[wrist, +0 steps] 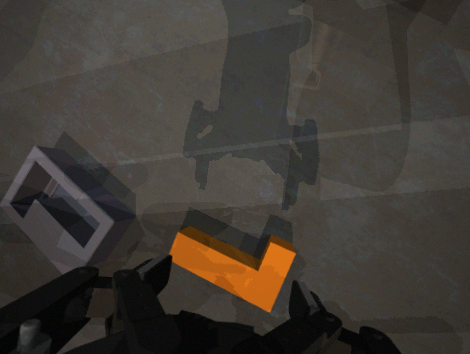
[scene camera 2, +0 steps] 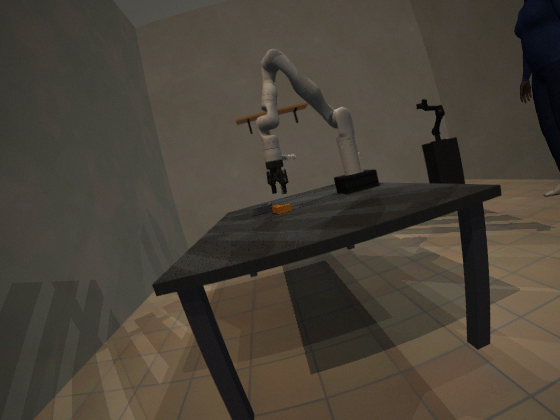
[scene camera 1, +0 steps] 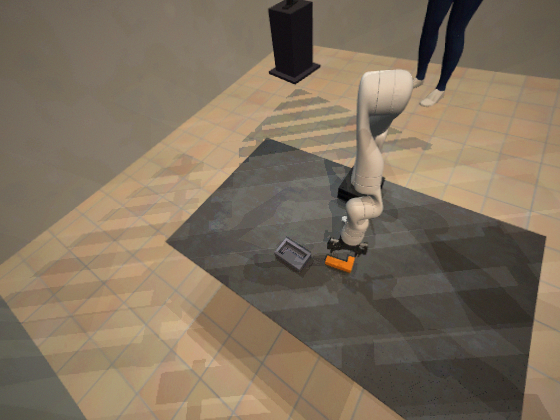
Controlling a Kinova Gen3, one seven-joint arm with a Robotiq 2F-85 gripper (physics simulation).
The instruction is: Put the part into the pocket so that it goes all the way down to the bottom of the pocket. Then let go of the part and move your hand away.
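Seen in the pictures: gripper, fingertip midpoint: (wrist: 229, 281) (scene camera 2: 279, 193) (scene camera 1: 343, 254); arm's base, link origin: (scene camera 2: 354, 173).
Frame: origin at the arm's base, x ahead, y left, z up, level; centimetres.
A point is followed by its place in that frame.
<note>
The orange L-shaped part (scene camera 1: 339, 265) {z -4.9, x 39.7, y 18.2 cm} (scene camera 2: 281, 209) {z -6.2, x 36.8, y 22.5 cm} (wrist: 269, 280) {z -4.9, x 36.2, y 21.0 cm} lies flat on the table, outside the pocket. The grey block (scene camera 1: 288, 261) {z -4.4, x 53.1, y 1.3 cm} (scene camera 2: 261, 209) {z -5.7, x 48.6, y 6.8 cm} (wrist: 75, 192) {z -4.3, x 45.1, y 0.6 cm} with the pocket stands beside it, to its left in scene camera 1 and the wrist view, with a gap between them. The pocket's opening faces up and holds no part; its floor is partly in shadow. My gripper (scene camera 1: 347, 252) {z 0.2, x 36.6, y 17.6 cm} (scene camera 2: 279, 192) {z 0.2, x 36.6, y 17.6 cm} (wrist: 229, 281) {z 0.2, x 36.6, y 17.6 cm} is open and empty, pointing down above the part. In the wrist view its fingertips show near the two ends of the part. Scene camera 2 shows a gap below the fingertips.
The dark table (scene camera 1: 425, 300) {z -7.9, x 28.0, y 49.6 cm} (scene camera 2: 350, 215) {z -7.9, x 13.0, y 60.6 cm} carries both objects. The arm's black base (scene camera 1: 346, 192) {z -1.0, x 9.3, y -1.3 cm} (scene camera 2: 356, 181) {z -3.3, x 1.3, y 9.9 cm} stands on it, behind the part in scene camera 1. A dark pedestal (scene camera 1: 291, 42) (scene camera 2: 443, 161) and a standing person (scene camera 1: 452, 45) (scene camera 2: 542, 55) are off the table.
</note>
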